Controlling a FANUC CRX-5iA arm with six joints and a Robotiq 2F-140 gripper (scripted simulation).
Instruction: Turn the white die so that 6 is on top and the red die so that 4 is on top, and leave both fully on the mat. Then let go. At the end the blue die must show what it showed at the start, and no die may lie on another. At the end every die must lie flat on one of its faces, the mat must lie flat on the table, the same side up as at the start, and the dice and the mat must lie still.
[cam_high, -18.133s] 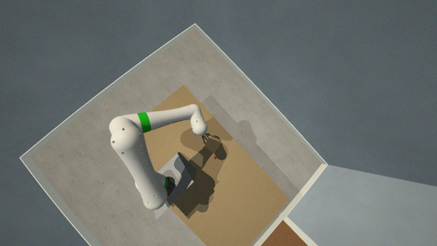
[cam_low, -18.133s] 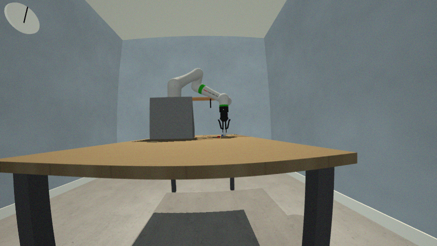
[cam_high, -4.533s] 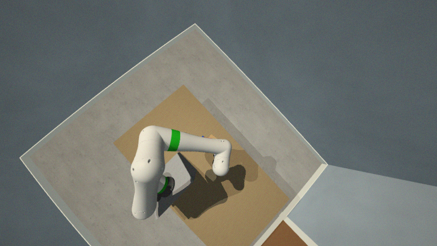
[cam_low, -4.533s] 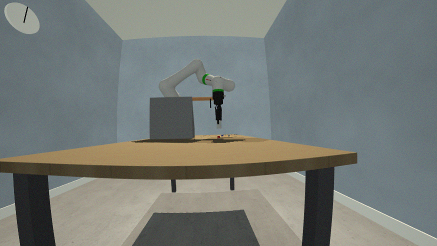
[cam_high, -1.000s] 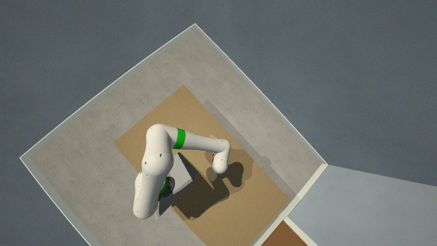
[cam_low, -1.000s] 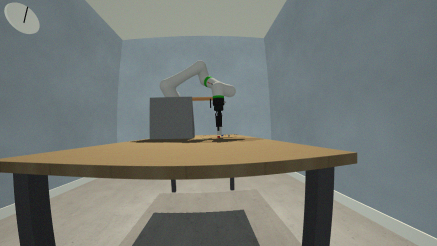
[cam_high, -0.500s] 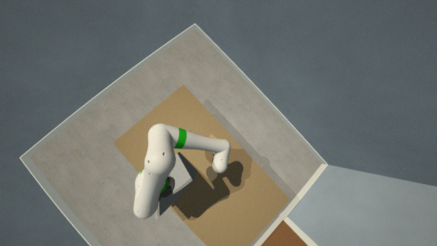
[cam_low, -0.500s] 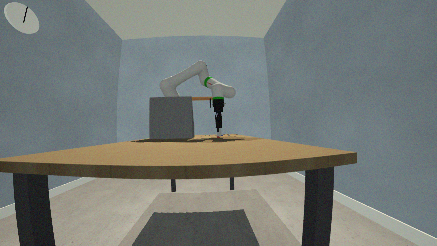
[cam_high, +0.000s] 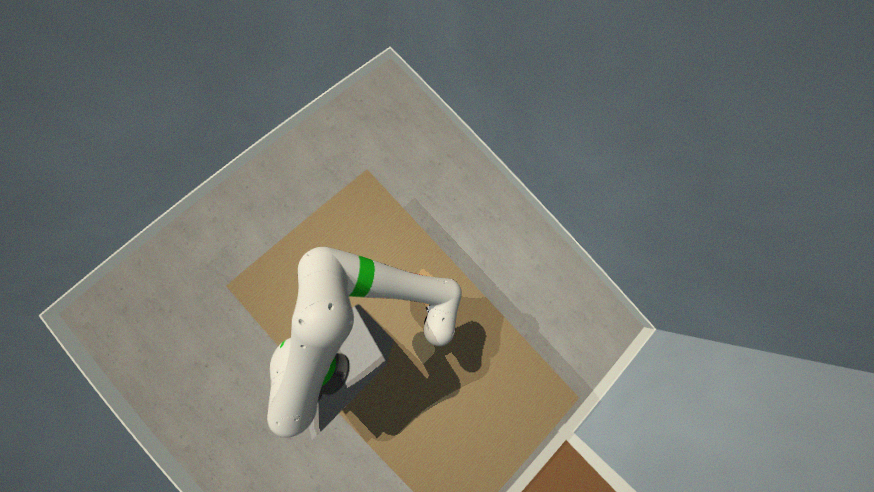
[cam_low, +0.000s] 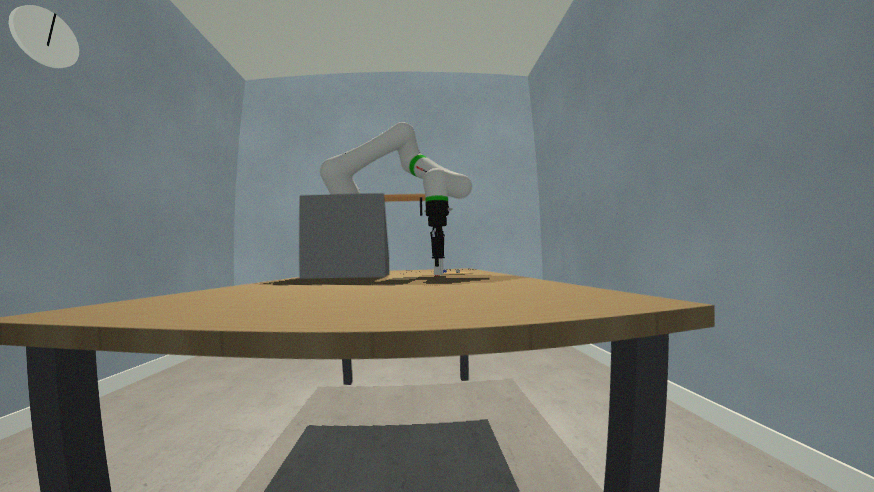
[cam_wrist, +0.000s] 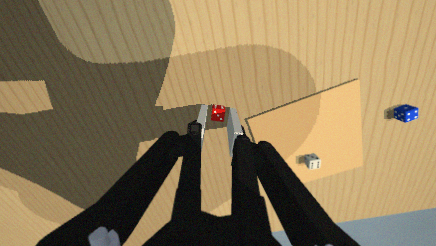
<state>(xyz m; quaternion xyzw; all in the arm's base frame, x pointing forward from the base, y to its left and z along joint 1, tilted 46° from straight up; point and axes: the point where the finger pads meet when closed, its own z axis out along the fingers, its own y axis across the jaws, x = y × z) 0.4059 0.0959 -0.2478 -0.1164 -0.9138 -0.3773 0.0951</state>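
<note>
Right now my hand is 3 cm above the red die and 1 cm past it. The rest, counted from my hand: blue die: 24 cm to the left, 3 cm below, 3 cm ahead; then white die: 12 cm to the left, 9 cm ahead, 2 cm below; then tan mat: 12 cm to the left, 6 cm ahead, 3 cm below.
</note>
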